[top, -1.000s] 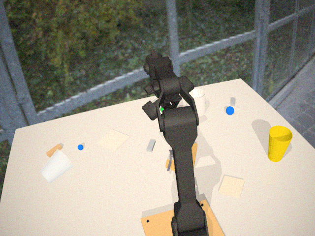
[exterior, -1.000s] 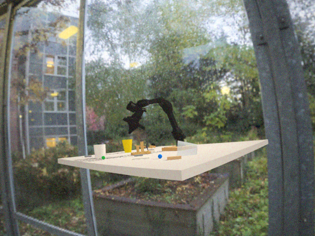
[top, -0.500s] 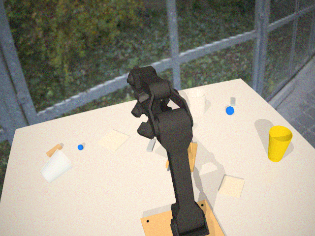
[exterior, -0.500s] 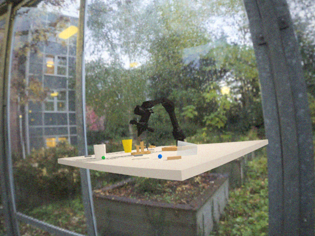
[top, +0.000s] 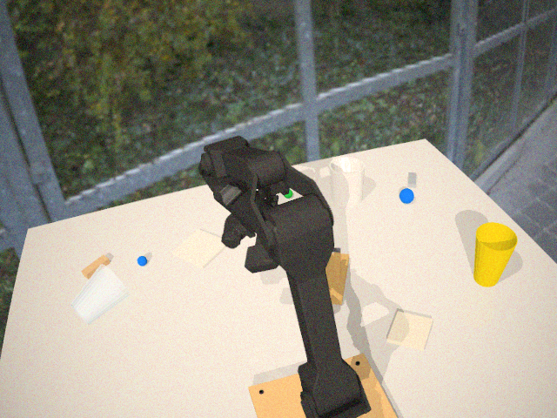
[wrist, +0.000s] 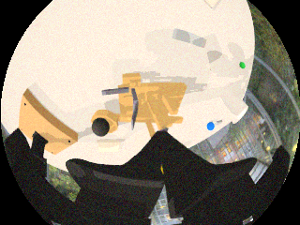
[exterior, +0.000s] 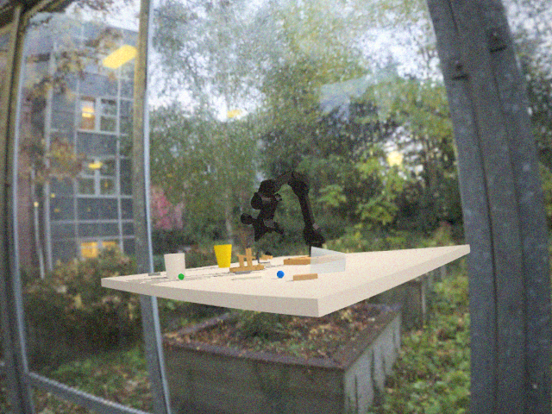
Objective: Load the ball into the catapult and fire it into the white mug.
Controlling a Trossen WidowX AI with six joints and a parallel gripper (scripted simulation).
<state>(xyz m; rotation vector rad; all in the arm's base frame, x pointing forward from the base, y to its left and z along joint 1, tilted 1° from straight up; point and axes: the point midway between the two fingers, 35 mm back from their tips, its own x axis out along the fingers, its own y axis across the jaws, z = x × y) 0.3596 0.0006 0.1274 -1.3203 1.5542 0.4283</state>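
The black ball lies 9 cm behind my gripper tip, 3 cm to the right of it and 7 cm below it. From my gripper tip the other things lie so: tan square tile: 18 cm behind, 18 cm to the right, 12 cm below; wooden catapult: 2 cm behind, 4 cm to the right, 8 cm below; green ball: 34 cm ahead, 6 cm to the right, 12 cm below.
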